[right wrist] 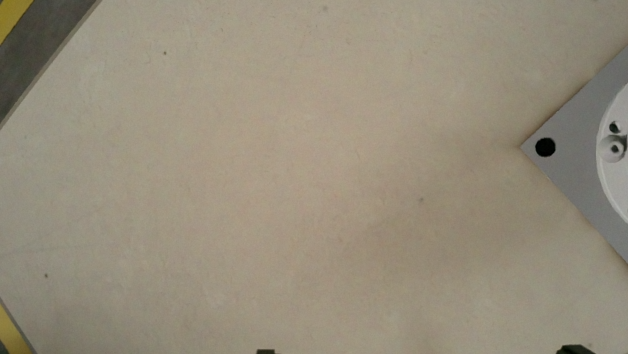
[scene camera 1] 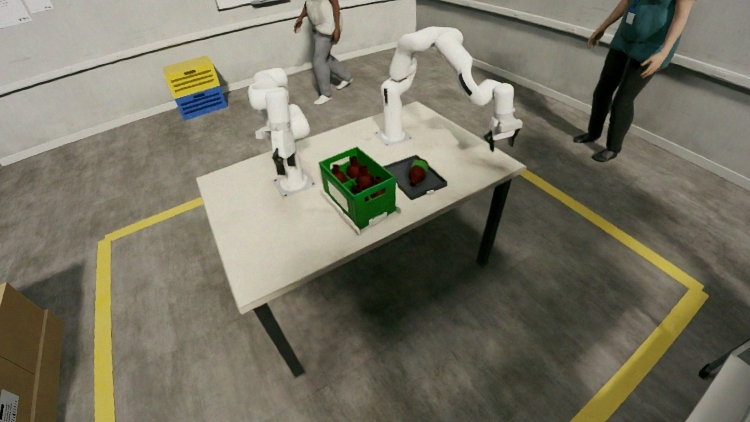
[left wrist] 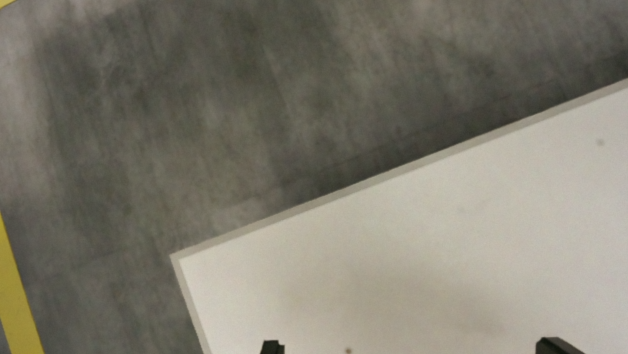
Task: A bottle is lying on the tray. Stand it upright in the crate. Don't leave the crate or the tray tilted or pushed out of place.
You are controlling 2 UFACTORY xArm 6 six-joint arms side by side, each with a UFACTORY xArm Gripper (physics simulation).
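Places are measured from the left arm's base along level axes (x ahead, y left, z up), in centimetres.
Where they show: left gripper, fingertip midpoint: (scene camera 1: 501, 147); right gripper, fingertip midpoint: (scene camera 1: 286, 170); left arm's base, link origin: (scene camera 1: 392, 135); right arm's base, link origin: (scene camera 1: 294, 182).
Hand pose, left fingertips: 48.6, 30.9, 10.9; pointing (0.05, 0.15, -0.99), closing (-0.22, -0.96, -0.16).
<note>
Each offset is from my left fingertips to the top centre of the thing, as dx, dy, dz. "spot": to the spot under its first point. Level surfaces: height alone.
A dark red bottle with a green end {-7.9, -38.8, -3.0} (scene camera 1: 418, 172) lies on its side on the dark grey tray {-10.6, -38.9, -8.4} (scene camera 1: 406, 192), its neck toward the front of the table. The green crate {-6.2, -67.4, +6.6} (scene camera 1: 376, 208) stands upright left of the tray and holds several dark red bottles {-15.5, -64.6, +5.4} (scene camera 1: 354, 169). My left gripper (scene camera 1: 501, 145) (left wrist: 410, 347) is open and empty above the right end of the table, to the right of the tray. My right gripper (scene camera 1: 283, 166) (right wrist: 415, 351) is open and empty above the table, left of the crate and near the right arm's base.
The white table {dz -10.9} (scene camera 1: 272, 246) (left wrist: 400, 270) (right wrist: 280, 175) carries both arm bases (scene camera 1: 393, 136) (scene camera 1: 293, 184). A pale strip {spot: -1.7, -77.0, -8.2} (scene camera 1: 340, 211) runs along the crate's lower left side. Two people stand behind the table. Stacked yellow and blue crates (scene camera 1: 195, 86) stand by the wall.
</note>
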